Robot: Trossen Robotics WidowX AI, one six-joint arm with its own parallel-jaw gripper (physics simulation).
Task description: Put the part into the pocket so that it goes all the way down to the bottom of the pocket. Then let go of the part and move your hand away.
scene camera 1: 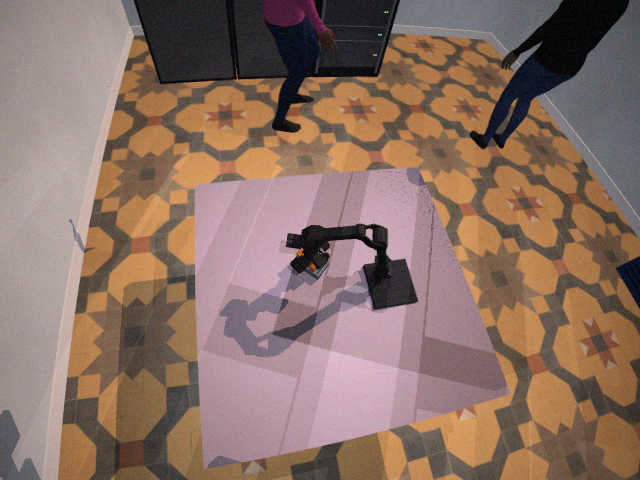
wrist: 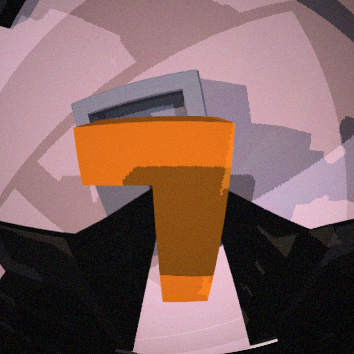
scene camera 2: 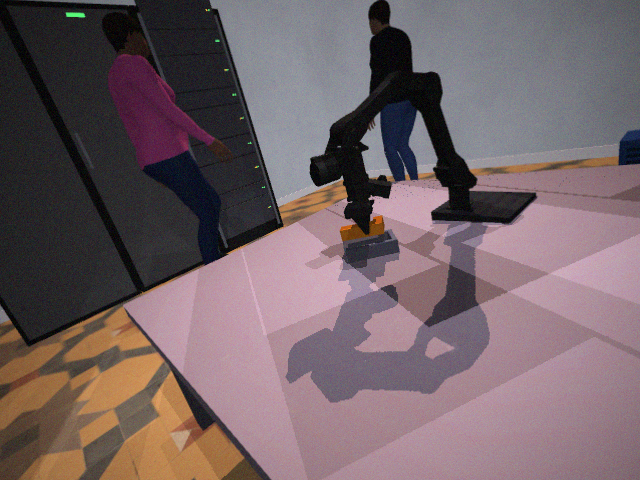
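Pixels of known places: gripper, fingertip midpoint: (scene camera 1: 309, 262) (wrist: 186, 195) (scene camera 2: 367, 232); arm's base, origin of the base link: (scene camera 1: 380, 273) (scene camera 2: 459, 205).
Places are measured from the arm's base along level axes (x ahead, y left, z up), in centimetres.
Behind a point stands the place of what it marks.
The orange L-shaped part (scene camera 1: 312, 266) @(x 30.9, y -11.3, z 6.6 cm) (scene camera 2: 354, 231) @(x 33.7, y -16.6, z 5.5 cm) (wrist: 155, 147) @(x 28.6, y -12.0, z 6.6 cm) is held upright between the fingers of my gripper (scene camera 1: 309, 261) @(x 31.0, y -14.4, z 4.2 cm) (scene camera 2: 366, 230) @(x 31.0, y -14.4, z 4.2 cm) (wrist: 186, 195) @(x 31.0, y -14.4, z 4.2 cm), which is shut on it. The part is over the grey block with the pocket (scene camera 1: 319, 274) @(x 28.0, y -8.7, z 1.1 cm) (scene camera 2: 372, 250) @(x 32.8, y -13.1, z -0.2 cm) (wrist: 140, 93) @(x 26.2, y -10.5, z 1.2 cm). In scene camera 2 the part stands up above the block's rim, toward its far side. In the wrist view the far end of the pocket shows uncovered beyond the part, and the block's edge is turned slightly relative to the part. The part hides the rest of the pocket, and any contact between them cannot be made out.
The block stands on a pink table (scene camera 1: 351, 403) @(x 35.6, y 46.6, z -2.4 cm) (scene camera 2: 465, 428) @(x 72.3, y 18.5, z -2.4 cm). The arm's black base plate (scene camera 1: 398, 294) @(x -3.8, y 12.3, z -0.7 cm) (scene camera 2: 501, 204) @(x -0.8, y 11.1, z -0.7 cm) is to the right of the block. Dark cabinets (scene camera 1: 186, 41) (scene camera 2: 62, 155) and two people stand beyond the table.
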